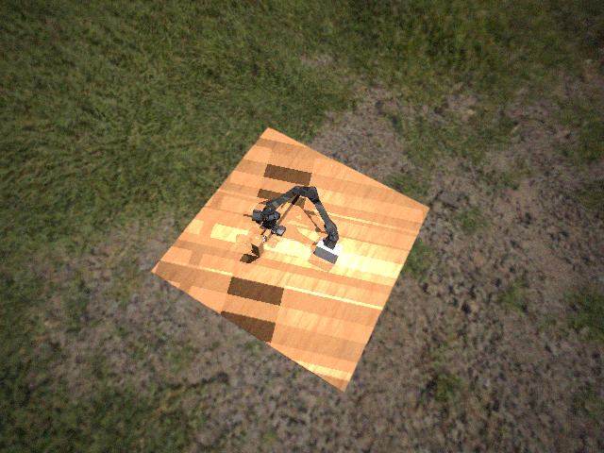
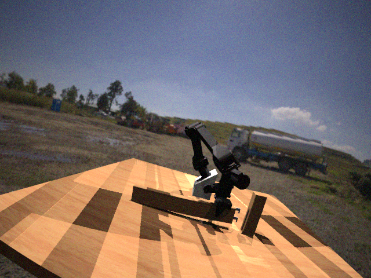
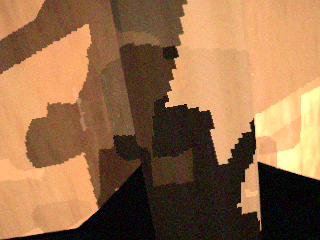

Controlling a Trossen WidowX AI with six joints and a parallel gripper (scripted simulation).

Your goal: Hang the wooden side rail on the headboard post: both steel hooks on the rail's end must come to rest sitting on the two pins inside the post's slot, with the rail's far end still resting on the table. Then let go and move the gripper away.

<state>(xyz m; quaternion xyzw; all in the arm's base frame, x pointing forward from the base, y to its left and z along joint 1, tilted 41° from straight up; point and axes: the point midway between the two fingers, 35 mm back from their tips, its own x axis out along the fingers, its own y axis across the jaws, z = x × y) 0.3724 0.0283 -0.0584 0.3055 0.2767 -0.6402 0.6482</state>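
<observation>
Now: gripper tip 150 mm to the right of the headboard post and 40 mm below it.
</observation>
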